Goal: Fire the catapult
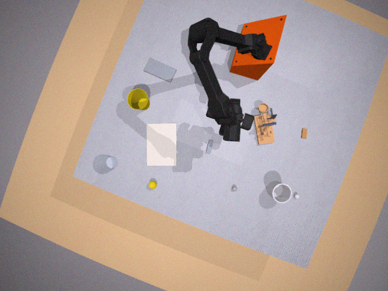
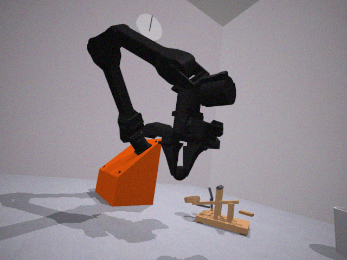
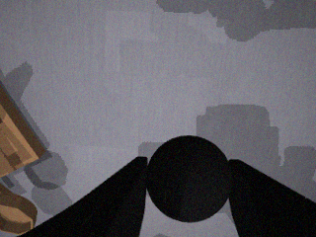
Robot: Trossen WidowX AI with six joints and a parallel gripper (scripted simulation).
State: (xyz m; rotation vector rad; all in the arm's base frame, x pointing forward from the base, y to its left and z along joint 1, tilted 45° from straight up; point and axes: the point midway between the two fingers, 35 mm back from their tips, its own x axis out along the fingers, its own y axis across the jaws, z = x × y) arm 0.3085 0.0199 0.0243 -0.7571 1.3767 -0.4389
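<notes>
Now: gripper tip 190 mm to the right of the dark lever, 130 mm past it and 80 mm above it. The rest, counted from my gripper tip: wooden catapult: 180 mm to the left, 100 mm behind, 80 mm below; small grey block: 140 mm ahead, 130 mm below, 10 mm to the right; black ball: 10 mm above.
</notes>
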